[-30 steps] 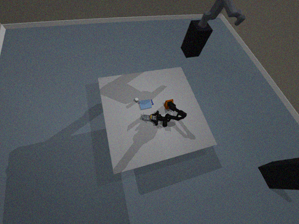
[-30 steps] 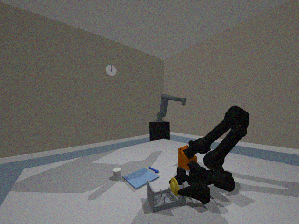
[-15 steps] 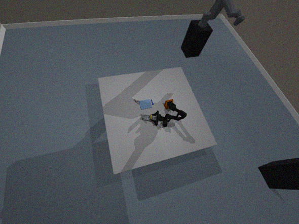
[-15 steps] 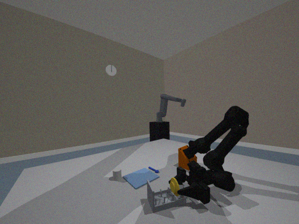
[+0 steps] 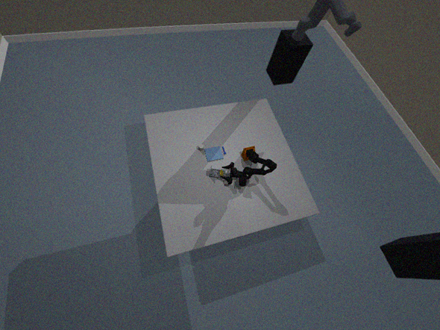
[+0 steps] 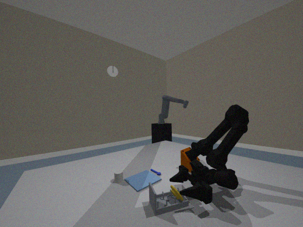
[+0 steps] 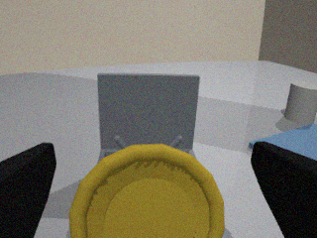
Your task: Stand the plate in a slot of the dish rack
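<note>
My gripper tip is 3 cm above the yellow plate and 1 cm past it. Round my gripper tip: blue spoon 22 cm to the right, 10 cm behind, 6 cm below; then grey dish rack 4 cm below, 2 cm ahead, 1 cm to the right; then light blue mat 21 cm to the right, 6 cm below.
</note>
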